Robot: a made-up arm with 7 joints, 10 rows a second.
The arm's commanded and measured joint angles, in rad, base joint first. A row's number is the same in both.
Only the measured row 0 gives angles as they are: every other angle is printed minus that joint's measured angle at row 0.
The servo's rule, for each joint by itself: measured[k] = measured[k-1] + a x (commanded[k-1-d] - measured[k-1]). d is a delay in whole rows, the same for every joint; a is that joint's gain. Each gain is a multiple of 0.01, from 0.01 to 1. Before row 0 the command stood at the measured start. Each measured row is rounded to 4 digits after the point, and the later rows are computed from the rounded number. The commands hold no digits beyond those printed.
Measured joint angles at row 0:
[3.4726, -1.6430, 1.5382, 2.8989, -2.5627, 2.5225, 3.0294]
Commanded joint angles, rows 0 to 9:
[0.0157, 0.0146, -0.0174, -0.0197, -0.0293, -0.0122, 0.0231]
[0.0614, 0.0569, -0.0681, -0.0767, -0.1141, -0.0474, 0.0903]
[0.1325, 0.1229, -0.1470, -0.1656, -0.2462, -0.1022, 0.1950]
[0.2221, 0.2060, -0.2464, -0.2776, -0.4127, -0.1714, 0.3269]
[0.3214, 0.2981, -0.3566, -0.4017, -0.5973, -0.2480, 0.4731]
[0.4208, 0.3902, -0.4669, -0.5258, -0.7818, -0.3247, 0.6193]
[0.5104, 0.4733, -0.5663, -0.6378, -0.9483, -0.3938, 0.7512]
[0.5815, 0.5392, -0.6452, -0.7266, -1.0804, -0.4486, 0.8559]
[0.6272, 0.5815, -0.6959, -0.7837, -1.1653, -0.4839, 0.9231]
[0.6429, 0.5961, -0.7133, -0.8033, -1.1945, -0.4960, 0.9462]
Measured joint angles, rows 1 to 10:
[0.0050, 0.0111, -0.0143, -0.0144, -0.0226, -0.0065, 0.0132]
[0.0230, 0.0459, -0.0584, -0.0599, -0.0931, -0.0282, 0.0571]
[0.0580, 0.1044, -0.1311, -0.1371, -0.2110, -0.0674, 0.1357]
[0.1105, 0.1816, -0.2256, -0.2397, -0.3663, -0.1225, 0.2447]
[0.1780, 0.2701, -0.3330, -0.3580, -0.5442, -0.1890, 0.3749]
[0.2557, 0.3614, -0.4428, -0.4805, -0.7272, -0.2609, 0.5142]
[0.3372, 0.4464, -0.5441, -0.5953, -0.8974, -0.3313, 0.6493]
[0.4154, 0.5169, -0.6270, -0.6911, -1.0383, -0.3935, 0.7671]
[0.4832, 0.5660, -0.6835, -0.7587, -1.1361, -0.4414, 0.8560]
[0.5343, 0.5889, -0.7079, -0.7913, -1.1811, -0.4703, 0.9074]
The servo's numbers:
d 0
a 0.32 0.76 0.82 0.73 0.77 0.53 0.57

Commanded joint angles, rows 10 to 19:
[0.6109, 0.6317, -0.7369, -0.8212, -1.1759, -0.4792, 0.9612]
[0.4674, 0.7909, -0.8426, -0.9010, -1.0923, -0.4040, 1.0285]
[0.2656, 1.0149, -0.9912, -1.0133, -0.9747, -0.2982, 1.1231]
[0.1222, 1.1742, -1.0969, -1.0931, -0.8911, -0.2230, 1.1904]
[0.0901, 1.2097, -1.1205, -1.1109, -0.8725, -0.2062, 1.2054]
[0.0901, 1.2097, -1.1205, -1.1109, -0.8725, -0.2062, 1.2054]
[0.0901, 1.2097, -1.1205, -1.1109, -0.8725, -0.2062, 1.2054]
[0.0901, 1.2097, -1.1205, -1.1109, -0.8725, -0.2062, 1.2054]
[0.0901, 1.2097, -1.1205, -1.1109, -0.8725, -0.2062, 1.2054]
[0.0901, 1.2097, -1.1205, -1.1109, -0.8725, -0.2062, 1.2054]
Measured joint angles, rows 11 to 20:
[0.5588, 0.6214, -0.7317, -0.8131, -1.1771, -0.4750, 0.9381]
[0.5296, 0.7502, -0.8226, -0.8773, -1.1118, -0.4374, 0.9896]
[0.4451, 0.9514, -0.9609, -0.9766, -1.0062, -0.3636, 1.0657]
[0.3418, 1.1207, -1.0724, -1.0616, -0.9176, -0.2891, 1.1368]
[0.2613, 1.1883, -1.1118, -1.0976, -0.8829, -0.2452, 1.1759]
[0.2065, 1.2046, -1.1189, -1.1073, -0.8749, -0.2245, 1.1927]
[0.1693, 1.2085, -1.1202, -1.1099, -0.8731, -0.2148, 1.1999]
[0.1440, 1.2094, -1.1204, -1.1106, -0.8726, -0.2102, 1.2030]
[0.1268, 1.2096, -1.1205, -1.1108, -0.8725, -0.2081, 1.2044]
[0.1151, 1.2097, -1.1205, -1.1109, -0.8725, -0.2071, 1.2050]

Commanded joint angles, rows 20 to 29:
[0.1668, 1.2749, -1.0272, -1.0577, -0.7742, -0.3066, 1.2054]
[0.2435, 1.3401, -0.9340, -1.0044, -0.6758, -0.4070, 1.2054]
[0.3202, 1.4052, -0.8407, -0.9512, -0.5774, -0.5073, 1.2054]
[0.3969, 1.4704, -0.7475, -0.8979, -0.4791, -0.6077, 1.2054]
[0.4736, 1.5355, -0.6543, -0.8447, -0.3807, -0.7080, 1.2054]
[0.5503, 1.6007, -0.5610, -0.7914, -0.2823, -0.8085, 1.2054]
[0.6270, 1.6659, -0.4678, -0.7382, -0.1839, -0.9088, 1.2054]
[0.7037, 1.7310, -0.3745, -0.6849, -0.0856, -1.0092, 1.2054]
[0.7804, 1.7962, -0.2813, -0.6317, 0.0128, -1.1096, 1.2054]
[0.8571, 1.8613, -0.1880, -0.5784, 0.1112, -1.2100, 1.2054]
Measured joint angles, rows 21 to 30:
[0.1316, 1.2593, -1.0440, -1.0721, -0.7968, -0.2598, 1.2052]
[0.1674, 1.3207, -0.9538, -1.0227, -0.7036, -0.3378, 1.2053]
[0.2163, 1.3849, -0.8611, -0.9705, -0.6064, -0.4276, 1.2054]
[0.2741, 1.4499, -0.7679, -0.9175, -0.5084, -0.5231, 1.2054]
[0.3379, 1.5150, -0.6747, -0.8644, -0.4101, -0.6211, 1.2054]
[0.4059, 1.5801, -0.5815, -0.8111, -0.3117, -0.7204, 1.2054]
[0.4767, 1.6453, -0.4883, -0.7579, -0.2133, -0.8203, 1.2054]
[0.5493, 1.7104, -0.3950, -0.7046, -0.1150, -0.9204, 1.2054]
[0.6233, 1.7756, -0.3018, -0.6514, -0.0166, -1.0207, 1.2054]
[0.6981, 1.8407, -0.2085, -0.5981, 0.0818, -1.1210, 1.2054]

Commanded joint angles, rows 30 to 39:
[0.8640, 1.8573, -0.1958, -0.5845, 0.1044, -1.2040, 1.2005]
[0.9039, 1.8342, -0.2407, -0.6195, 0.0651, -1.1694, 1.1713]
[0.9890, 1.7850, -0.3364, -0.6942, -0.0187, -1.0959, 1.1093]
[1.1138, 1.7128, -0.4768, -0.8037, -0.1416, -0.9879, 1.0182]
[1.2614, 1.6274, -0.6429, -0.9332, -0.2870, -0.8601, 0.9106]
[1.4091, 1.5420, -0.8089, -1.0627, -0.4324, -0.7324, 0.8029]
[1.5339, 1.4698, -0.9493, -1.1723, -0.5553, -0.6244, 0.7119]
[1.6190, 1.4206, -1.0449, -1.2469, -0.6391, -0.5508, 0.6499]
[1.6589, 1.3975, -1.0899, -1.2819, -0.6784, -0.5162, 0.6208]
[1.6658, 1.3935, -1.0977, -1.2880, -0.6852, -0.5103, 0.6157]
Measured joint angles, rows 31 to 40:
[0.7512, 1.8533, -0.1981, -0.5882, 0.0992, -1.1650, 1.2026]
[0.8001, 1.8388, -0.2330, -0.6110, 0.0729, -1.1673, 1.1848]
[0.8605, 1.7979, -0.3178, -0.6717, 0.0024, -1.1295, 1.1418]
[0.9416, 1.7332, -0.4482, -0.7681, -0.1085, -1.0545, 1.0713]
[1.0439, 1.6528, -0.6079, -0.8886, -0.2459, -0.9515, 0.9797]
[1.1608, 1.5686, -0.7727, -1.0157, -0.3895, -0.8354, 0.8789]
[1.2802, 1.4935, -0.9175, -1.1300, -0.5172, -0.7236, 0.7837]
[1.3886, 1.4381, -1.0220, -1.2153, -0.6111, -0.6320, 0.7074]
[1.4751, 1.4072, -1.0777, -1.2639, -0.6629, -0.5706, 0.6580]
[1.5361, 1.3968, -1.0941, -1.2815, -0.6801, -0.5386, 0.6339]

